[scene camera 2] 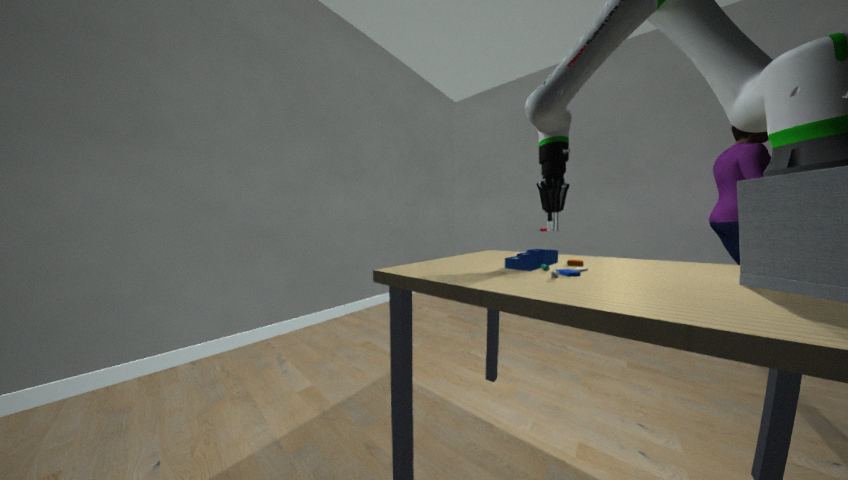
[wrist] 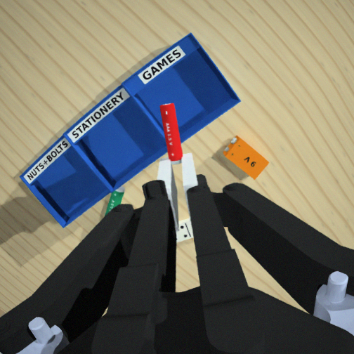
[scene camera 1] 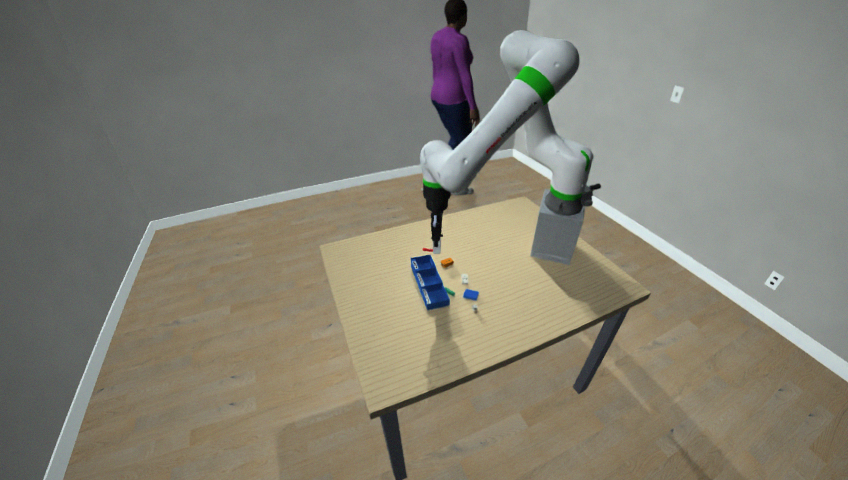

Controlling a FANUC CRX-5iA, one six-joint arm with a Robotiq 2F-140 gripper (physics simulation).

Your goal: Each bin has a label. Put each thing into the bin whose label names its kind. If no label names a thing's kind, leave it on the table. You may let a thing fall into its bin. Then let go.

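Places are measured from the arm's base along level axes (x right, y down, z ahead), in metres.
Where they show: gripper, fingertip midpoint: (scene camera 2: pixel 552 231) (scene camera 1: pixel 436 251); arm's base, link origin: (scene camera 2: pixel 821 169) (scene camera 1: pixel 563 203).
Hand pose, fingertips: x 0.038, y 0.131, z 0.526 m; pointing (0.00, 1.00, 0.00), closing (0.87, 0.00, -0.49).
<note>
Things, the pixels of their top centre, and the offset from my fingertips. Level surfaces: height alone.
- red AAA battery, top centre: (scene camera 1: pixel 428 248) (scene camera 2: pixel 545 228) dy -0.010, dx +0.015, dz +0.027 m
- orange 9V battery, top centre: (scene camera 2: pixel 574 260) (scene camera 1: pixel 446 261) dy +0.101, dx +0.049, dz -0.063 m
- green battery, top centre: (scene camera 2: pixel 545 264) (scene camera 1: pixel 448 289) dy +0.104, dx -0.109, dz -0.009 m
- white domino, top centre: (scene camera 1: pixel 464 278) dy +0.111, dx -0.063, dz -0.095 m
- flat blue thing, top centre: (scene camera 2: pixel 567 270) (scene camera 1: pixel 471 293) dy +0.109, dx -0.151, dz -0.081 m
- small whitish thing, top centre: (scene camera 2: pixel 555 271) (scene camera 1: pixel 474 305) dy +0.102, dx -0.218, dz -0.065 m
- table, surface height: dy +0.119 m
My gripper (scene camera 1: pixel 437 246) (scene camera 2: pixel 552 226) (wrist: pixel 178 172) is shut on one end of a red AAA battery (scene camera 1: pixel 427 249) (scene camera 2: pixel 542 229) (wrist: pixel 171 132), high above the table. In the wrist view the battery overlaps the inner edge of the GAMES bin (wrist: pixel 212 82). The STATIONERY bin (wrist: pixel 110 145) is in the middle and the NUTS+BOLTS bin (wrist: pixel 60 197) at the other end. An orange 9V battery (scene camera 1: pixel 446 262) (scene camera 2: pixel 574 262) (wrist: pixel 247 159) and a green battery (scene camera 1: pixel 449 291) (scene camera 2: pixel 544 267) (wrist: pixel 115 201) lie beside the bins. A white domino (scene camera 1: pixel 465 278) (wrist: pixel 184 230) lies partly hidden behind my fingers in the wrist view.
A flat blue thing (scene camera 1: pixel 470 294) (scene camera 2: pixel 568 272) and a small whitish thing (scene camera 1: pixel 475 308) (scene camera 2: pixel 554 274) lie on the table (scene camera 1: pixel 505 324) (scene camera 2: pixel 654 297). The arm's grey base block (scene camera 1: pixel 556 234) (scene camera 2: pixel 791 228) stands on the table. A person (scene camera 1: pixel 450 65) (scene camera 2: pixel 727 178) stands behind it.
</note>
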